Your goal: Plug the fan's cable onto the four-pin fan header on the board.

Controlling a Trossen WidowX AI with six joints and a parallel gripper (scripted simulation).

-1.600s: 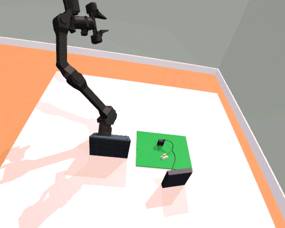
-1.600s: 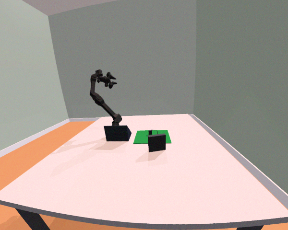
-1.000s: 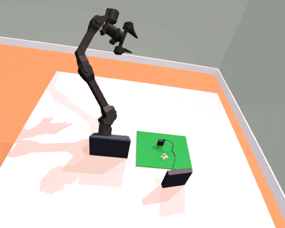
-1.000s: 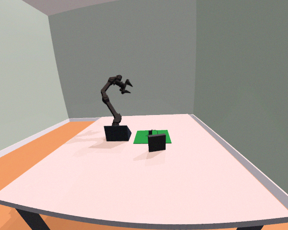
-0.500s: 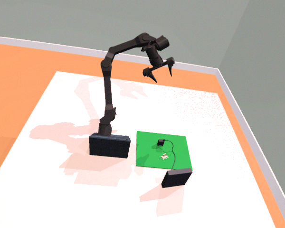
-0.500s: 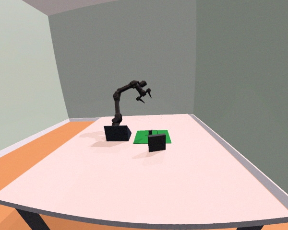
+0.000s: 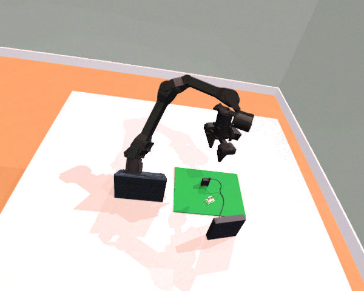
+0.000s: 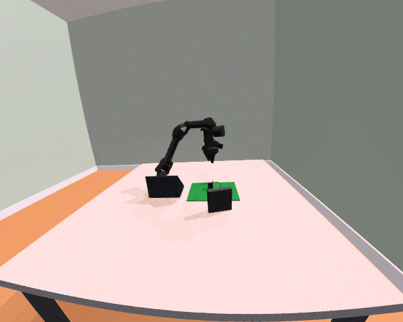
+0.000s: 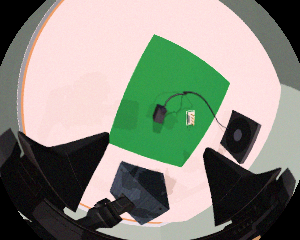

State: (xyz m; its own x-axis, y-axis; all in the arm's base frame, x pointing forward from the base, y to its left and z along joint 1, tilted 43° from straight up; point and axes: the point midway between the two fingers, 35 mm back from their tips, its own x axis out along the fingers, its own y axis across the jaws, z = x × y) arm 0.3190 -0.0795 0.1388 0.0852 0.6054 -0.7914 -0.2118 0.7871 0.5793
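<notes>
Now: the black fan plug 15 cm below my gripper tip, 2 cm to the right of it and 1 cm behind it. The rest, counted from my gripper tip: dark fan block: 25 cm to the right, 12 cm below, 3 cm ahead; then pale four-pin header: 18 cm below, 11 cm to the right, 1 cm ahead; then green board: 19 cm below, 6 cm to the right, 1 cm ahead.
</notes>
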